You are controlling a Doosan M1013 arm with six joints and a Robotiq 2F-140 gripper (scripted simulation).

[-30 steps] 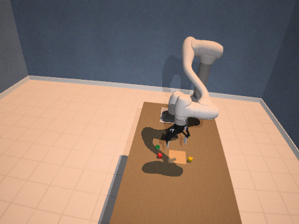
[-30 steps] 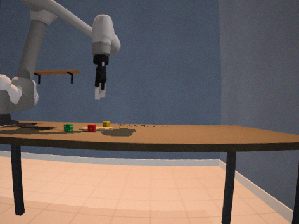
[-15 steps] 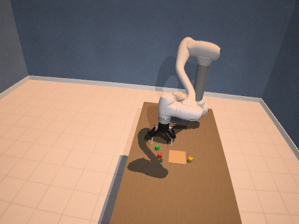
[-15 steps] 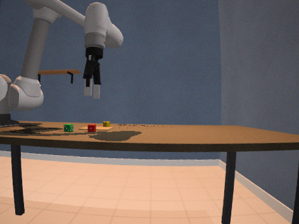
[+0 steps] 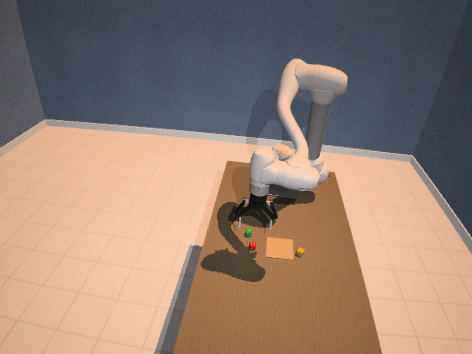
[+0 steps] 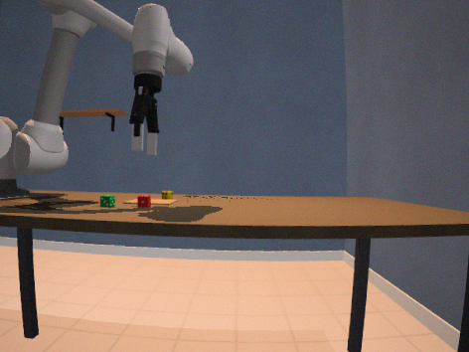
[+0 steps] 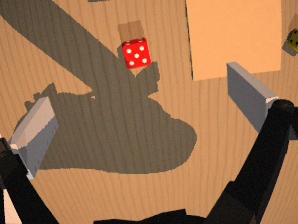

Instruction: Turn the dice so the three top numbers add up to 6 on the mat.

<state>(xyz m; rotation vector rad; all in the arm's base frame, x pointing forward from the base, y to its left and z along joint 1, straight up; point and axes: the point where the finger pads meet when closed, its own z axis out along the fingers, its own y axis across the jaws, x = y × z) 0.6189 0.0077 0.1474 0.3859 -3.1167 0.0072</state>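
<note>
My gripper is now 140 mm above the red die. Also, from my hand: yellow die (40 mm behind, 240 mm to the left, 140 mm below); then tan mat (50 mm behind, 130 mm to the left, 150 mm below); then green die (90 mm behind, 40 mm to the right, 140 mm below).
</note>
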